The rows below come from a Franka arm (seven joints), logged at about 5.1 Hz.
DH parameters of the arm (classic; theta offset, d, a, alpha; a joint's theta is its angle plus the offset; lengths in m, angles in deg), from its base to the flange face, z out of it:
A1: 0 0.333 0 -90
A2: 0 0 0 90
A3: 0 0.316 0.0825 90
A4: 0 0 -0.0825 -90
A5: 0 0.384 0 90
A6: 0 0 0.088 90
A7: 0 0.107 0 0
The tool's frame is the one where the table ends.
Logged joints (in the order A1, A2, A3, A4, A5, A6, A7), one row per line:
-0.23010, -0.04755, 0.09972, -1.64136, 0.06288, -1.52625, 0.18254
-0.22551, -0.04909, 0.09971, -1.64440, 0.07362, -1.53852, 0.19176
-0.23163, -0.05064, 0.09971, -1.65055, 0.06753, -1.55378, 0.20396
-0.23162, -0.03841, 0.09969, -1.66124, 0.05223, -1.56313, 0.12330
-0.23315, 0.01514, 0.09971, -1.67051, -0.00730, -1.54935, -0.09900
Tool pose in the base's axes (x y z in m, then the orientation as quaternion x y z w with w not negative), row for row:
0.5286, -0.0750, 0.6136, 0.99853, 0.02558, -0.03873, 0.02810
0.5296, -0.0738, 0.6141, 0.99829, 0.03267, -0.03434, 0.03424
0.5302, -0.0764, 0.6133, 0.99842, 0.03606, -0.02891, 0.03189
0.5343, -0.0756, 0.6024, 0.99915, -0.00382, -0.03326, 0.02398
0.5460, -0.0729, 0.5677, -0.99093, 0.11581, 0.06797, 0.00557
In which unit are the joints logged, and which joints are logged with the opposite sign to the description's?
The joints are logged in radians. Opposite sign: A5, A6, A7.
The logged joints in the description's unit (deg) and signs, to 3 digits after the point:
-13.184, -2.724, 5.714, -94.043, -3.603, 87.448, -10.459
-12.921, -2.813, 5.713, -94.217, -4.218, 88.151, -10.987
-13.271, -2.901, 5.713, -94.570, -3.869, 89.025, -11.686
-13.271, -2.201, 5.712, -95.182, -2.993, 89.561, -7.065
-13.359, 0.867, 5.713, -95.713, 0.418, 88.771, 5.672

